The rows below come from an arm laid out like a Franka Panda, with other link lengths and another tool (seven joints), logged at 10 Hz.
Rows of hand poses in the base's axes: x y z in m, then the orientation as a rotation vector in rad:
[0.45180 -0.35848 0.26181 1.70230 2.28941 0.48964]
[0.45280 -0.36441 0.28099 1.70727 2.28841 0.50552]
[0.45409 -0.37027 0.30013 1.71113 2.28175 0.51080]
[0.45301 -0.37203 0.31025 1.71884 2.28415 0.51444]
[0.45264 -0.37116 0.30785 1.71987 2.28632 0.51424]
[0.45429 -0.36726 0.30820 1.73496 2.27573 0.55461]
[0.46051 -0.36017 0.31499 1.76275 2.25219 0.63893]
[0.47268 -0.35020 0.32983 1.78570 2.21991 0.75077]
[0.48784 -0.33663 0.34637 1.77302 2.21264 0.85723]
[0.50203 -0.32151 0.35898 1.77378 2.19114 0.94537]
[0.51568 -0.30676 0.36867 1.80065 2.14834 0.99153]
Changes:
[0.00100 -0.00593 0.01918 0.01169 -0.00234 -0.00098]
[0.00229 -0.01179 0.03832 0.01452 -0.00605 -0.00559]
[0.00121 -0.01355 0.04844 0.02064 -0.00127 -0.00735]
[0.00084 -0.01268 0.04604 0.02159 0.00077 -0.00670]
[0.00249 -0.00878 0.04639 0.04999 -0.00859 -0.01433]
[0.00871 -0.00169 0.05318 0.10821 -0.02938 -0.02892]
[0.02088 0.00828 0.06802 0.18140 -0.06197 -0.04196]
[0.03604 0.02185 0.08456 0.24565 -0.09397 -0.02662]
[0.05023 0.03697 0.09717 0.30051 -0.12174 -0.02632]
[0.06388 0.05172 0.10686 0.33232 -0.14059 -0.05358]

